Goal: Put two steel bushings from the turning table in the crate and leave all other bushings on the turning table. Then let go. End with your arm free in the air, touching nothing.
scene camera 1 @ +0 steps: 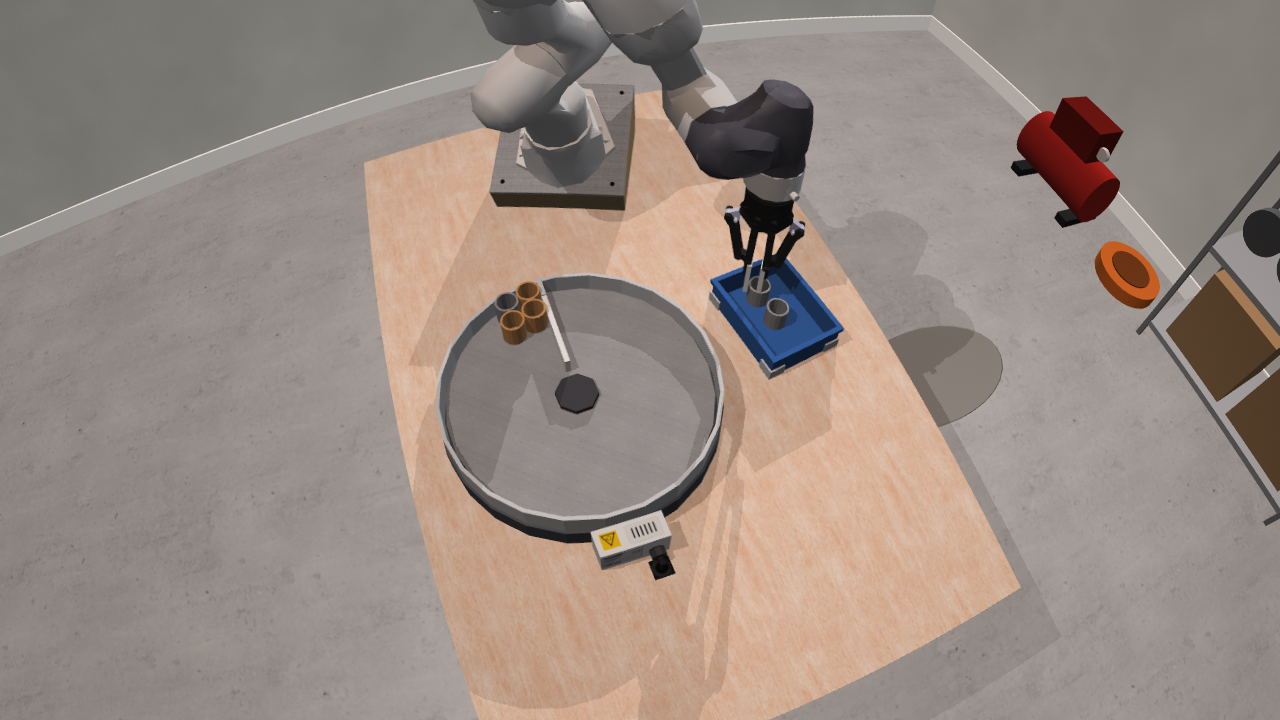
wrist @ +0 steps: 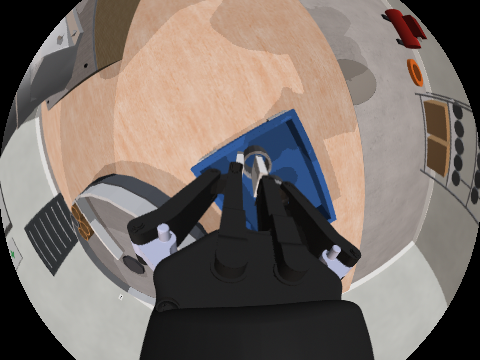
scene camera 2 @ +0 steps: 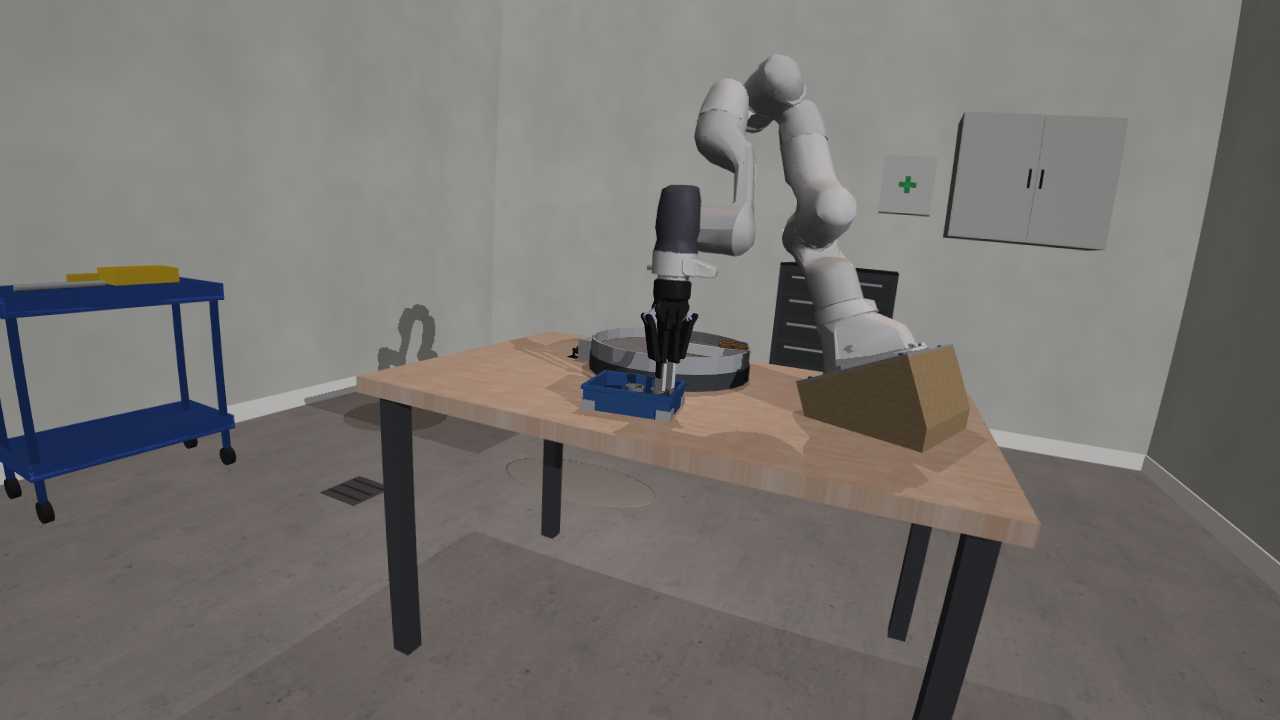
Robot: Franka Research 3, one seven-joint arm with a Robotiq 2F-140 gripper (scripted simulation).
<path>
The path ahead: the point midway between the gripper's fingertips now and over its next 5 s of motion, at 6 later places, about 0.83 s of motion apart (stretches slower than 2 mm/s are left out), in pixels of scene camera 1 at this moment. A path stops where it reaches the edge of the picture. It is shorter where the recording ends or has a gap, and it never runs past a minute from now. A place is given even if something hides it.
My gripper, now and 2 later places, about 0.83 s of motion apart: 752, 287; 763, 266; 760, 253
</path>
